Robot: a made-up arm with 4 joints.
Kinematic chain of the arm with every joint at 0, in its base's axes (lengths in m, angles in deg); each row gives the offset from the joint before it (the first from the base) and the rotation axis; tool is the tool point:
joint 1: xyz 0 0 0.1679 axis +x
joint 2: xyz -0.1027 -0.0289 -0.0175 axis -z
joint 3: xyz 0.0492 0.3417 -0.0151 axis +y
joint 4: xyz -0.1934 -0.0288 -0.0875 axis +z
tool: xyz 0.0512 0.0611 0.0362
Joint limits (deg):
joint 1: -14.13..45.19
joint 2: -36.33..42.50
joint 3: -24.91..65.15
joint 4: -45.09..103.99
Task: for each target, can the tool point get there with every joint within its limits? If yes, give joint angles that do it. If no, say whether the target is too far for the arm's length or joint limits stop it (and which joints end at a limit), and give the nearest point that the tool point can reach.
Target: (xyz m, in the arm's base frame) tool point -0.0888 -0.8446 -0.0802
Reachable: no: too far | nearest point -0.4454 0.0997 -0.0539 | short by 1.010 m
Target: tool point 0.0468 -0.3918 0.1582
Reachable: no: joint limits stop it (at a limit: joint 1, joint 2, joint 3, joint 4) | nearest point 0.0800 0.1324 0.3711 | short by 0.567 m
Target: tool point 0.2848 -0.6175 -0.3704
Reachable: no: too far | nearest point 0.0893 0.1909 -0.0113 | short by 0.906 m
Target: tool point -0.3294 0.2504 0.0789
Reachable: yes | joints -1.72 -26.59 1.12 -19.42
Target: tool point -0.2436 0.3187 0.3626
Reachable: yes | joints 36.48 8.51 11.87 77.98
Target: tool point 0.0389 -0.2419 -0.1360
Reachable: no: joint limits stop it (at a limit: joint 1, joint 2, joint 3, joint 4) | nearest point 0.0893 0.1909 -0.0113 | short by 0.453 m
